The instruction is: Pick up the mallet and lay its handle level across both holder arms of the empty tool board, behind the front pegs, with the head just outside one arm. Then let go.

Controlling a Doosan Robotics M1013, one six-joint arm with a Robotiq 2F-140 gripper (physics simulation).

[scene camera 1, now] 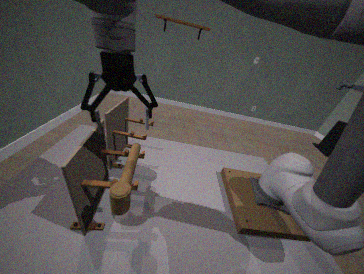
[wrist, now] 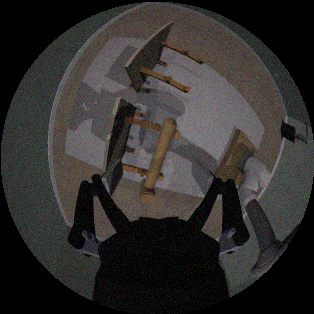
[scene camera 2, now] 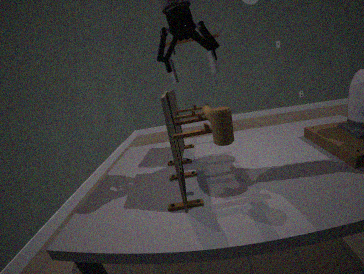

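Where they show: gripper, fingertip midpoint: (scene camera 1: 125,129) (wrist: 156,165) (scene camera 2: 196,77); arm's base, origin of the base link: (scene camera 1: 267,194) (wrist: 244,161).
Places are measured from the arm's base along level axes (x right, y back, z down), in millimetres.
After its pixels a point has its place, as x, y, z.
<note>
The wooden mallet (scene camera 1: 131,167) {-303, -643, -215} (scene camera 2: 221,126) {-429, -619, -205} (wrist: 161,150) {-255, -668, -216} lies with its handle across both arms of the near tool board (scene camera 1: 74,182) {-415, -748, -215} (scene camera 2: 176,135) {-389, -746, -180} (wrist: 117,140) {-299, -784, -204}. Its head hangs outside the nearest arm in scene camera 1, and the handle looks roughly level, close to the arms' front ends. The far tool board (scene camera 1: 118,117) {-20, -870, -211} (wrist: 150,55) {-12, -871, -158} has bare arms with small pegs. My gripper (scene camera 1: 122,120) (scene camera 2: 194,71) {-261, -691, -320} (wrist: 156,165) {-261, -691, -320} is wide open and empty, high above the boards and mallet. In the wrist view its fingers stand on either side of the handle.
The arm's white base stands on a wooden plate (scene camera 1: 230,200) {-94, -206, 26} (scene camera 2: 327,144) {-77, -210, 18}, to the right of the boards on the pale table (scene camera 1: 185,175) {-2, -461, 48} (scene camera 2: 280,200) {-382, -473, 48}. A wooden rail (scene camera 1: 182,22) is on the wall behind. The near board's upright panel stands close beside the mallet.
</note>
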